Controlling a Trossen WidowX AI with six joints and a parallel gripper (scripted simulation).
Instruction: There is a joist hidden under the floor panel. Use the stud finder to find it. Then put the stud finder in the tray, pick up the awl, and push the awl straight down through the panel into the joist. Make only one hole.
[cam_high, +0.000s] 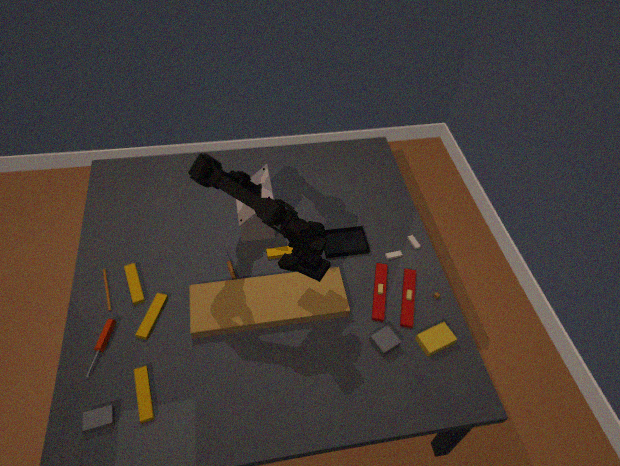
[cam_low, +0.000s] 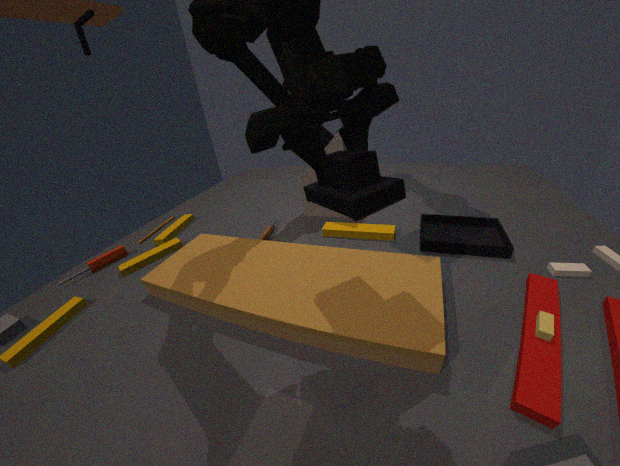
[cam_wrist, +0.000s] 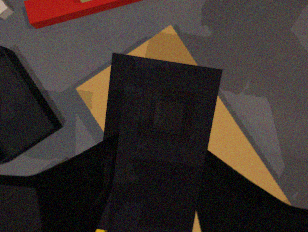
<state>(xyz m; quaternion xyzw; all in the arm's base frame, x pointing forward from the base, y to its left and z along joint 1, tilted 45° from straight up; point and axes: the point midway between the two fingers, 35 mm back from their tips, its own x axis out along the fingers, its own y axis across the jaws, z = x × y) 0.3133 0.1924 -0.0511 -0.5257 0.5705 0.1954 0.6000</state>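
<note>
Now: the square indicator light 40 mm above my gripper tip, 10 mm to the left of it and 10 mm ahead of it. Round my gripper tip: stud finder 20 mm above; then black tray 230 mm behind, 180 mm below, 150 mm to the left; then grey block 240 mm to the left, 190 mm ahead, 170 mm below.
</note>
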